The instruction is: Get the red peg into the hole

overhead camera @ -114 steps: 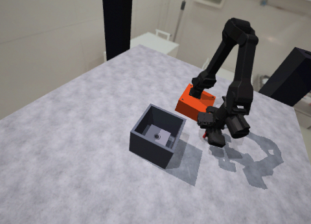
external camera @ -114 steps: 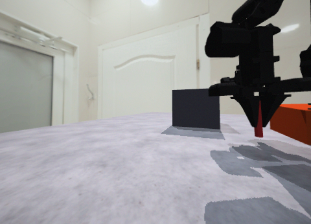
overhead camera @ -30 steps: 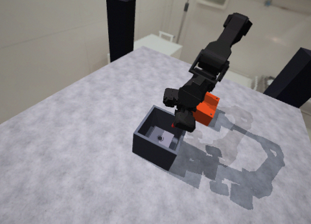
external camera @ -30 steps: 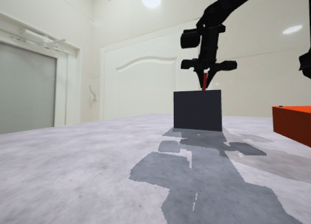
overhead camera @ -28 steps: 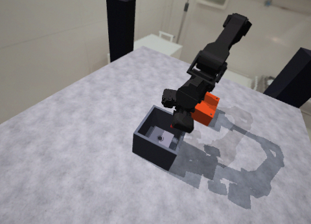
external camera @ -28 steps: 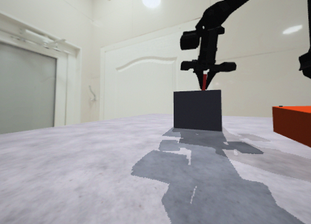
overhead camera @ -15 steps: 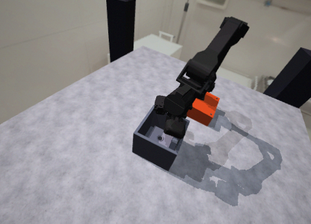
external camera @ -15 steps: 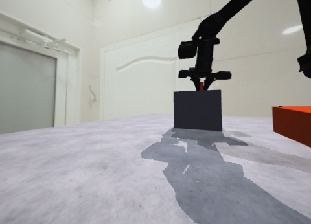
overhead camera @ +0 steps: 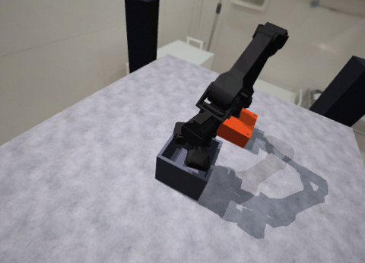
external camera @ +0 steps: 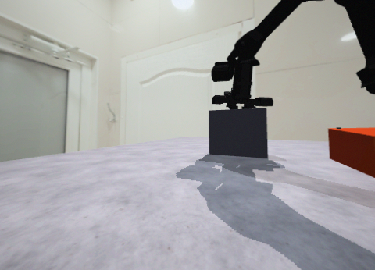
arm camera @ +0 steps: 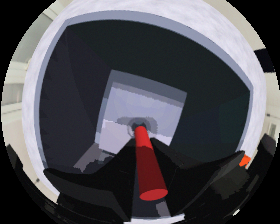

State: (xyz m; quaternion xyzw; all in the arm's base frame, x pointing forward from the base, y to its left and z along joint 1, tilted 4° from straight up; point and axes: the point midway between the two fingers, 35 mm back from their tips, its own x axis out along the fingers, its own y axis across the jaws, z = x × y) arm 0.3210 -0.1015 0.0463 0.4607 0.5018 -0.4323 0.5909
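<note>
My gripper tip is 20 mm below the red peg. Round my gripper tip: grey plate (40 mm below).
</note>
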